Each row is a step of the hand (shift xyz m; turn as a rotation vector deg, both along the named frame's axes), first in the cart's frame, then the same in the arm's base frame.
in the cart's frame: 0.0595 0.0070 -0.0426 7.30 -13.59 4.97
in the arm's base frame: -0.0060 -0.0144 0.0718 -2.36 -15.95 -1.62
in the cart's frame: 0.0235 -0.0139 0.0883 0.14 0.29 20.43
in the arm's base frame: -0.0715 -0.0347 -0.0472 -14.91 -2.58 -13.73
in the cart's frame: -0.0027 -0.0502 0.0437 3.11 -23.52 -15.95
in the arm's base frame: -0.0101 -0.0492 -0.0438 19.03 -20.05 7.31
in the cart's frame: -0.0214 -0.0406 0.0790 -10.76 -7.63 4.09
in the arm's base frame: -0.0286 -0.0372 -0.0784 6.20 -2.54 -12.07
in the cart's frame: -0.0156 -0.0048 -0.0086 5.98 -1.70 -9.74
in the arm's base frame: 0.0170 0.0038 -0.0061 4.28 -2.84 10.35
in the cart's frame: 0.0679 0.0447 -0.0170 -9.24 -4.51 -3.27
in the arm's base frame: -0.0441 0.0118 0.0694 9.40 0.55 -5.26
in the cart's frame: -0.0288 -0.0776 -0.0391 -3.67 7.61 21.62
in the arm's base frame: 0.0753 -0.0506 -0.0121 -16.49 5.43 -15.40
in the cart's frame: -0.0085 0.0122 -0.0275 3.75 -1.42 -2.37
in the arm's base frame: 0.0198 0.0183 0.0158 0.13 -2.60 3.86
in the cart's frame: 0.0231 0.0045 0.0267 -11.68 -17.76 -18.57
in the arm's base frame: -0.0342 -0.0099 -0.0011 27.06 -8.03 0.25
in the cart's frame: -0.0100 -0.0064 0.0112 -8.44 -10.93 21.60
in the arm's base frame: 0.0002 -0.0028 -0.0161 -6.42 -8.87 -23.18
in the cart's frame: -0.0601 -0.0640 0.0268 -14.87 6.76 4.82
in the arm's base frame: 0.0403 -0.0337 -0.0753 2.32 11.93 -11.93
